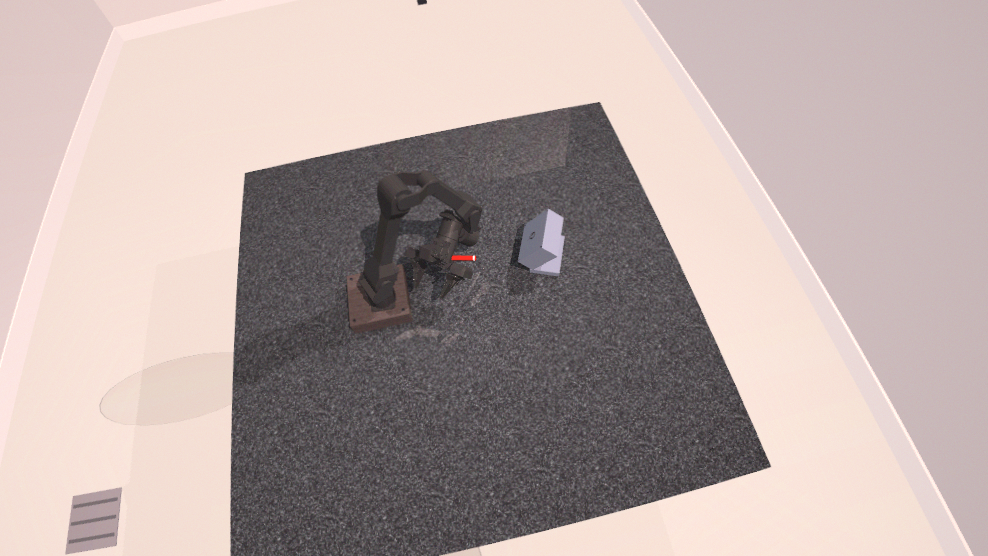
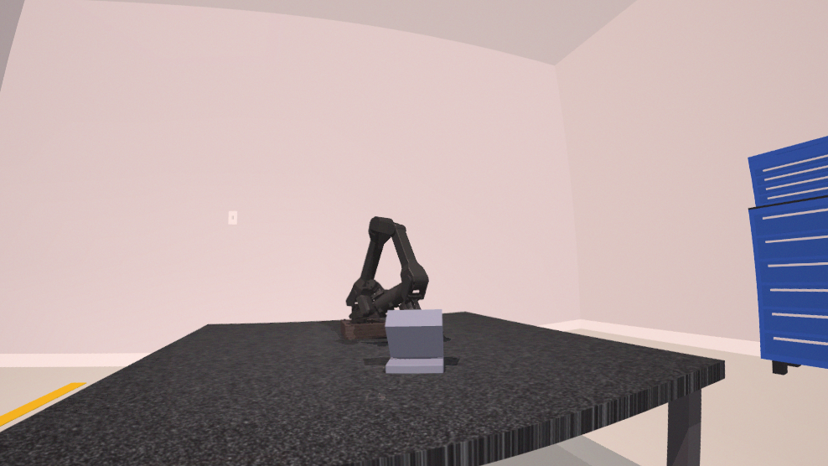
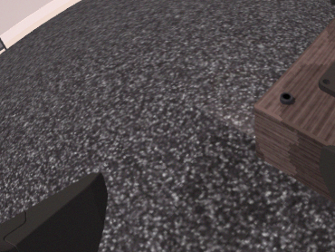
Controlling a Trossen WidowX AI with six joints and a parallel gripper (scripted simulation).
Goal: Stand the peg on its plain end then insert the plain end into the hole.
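The red peg lies 120 mm ahead of my gripper tip, 140 mm to the left of it and 80 mm below it. Also, from my gripper tip: grey sloped panel: 330 mm ahead, 120 mm to the left, 10 mm below.
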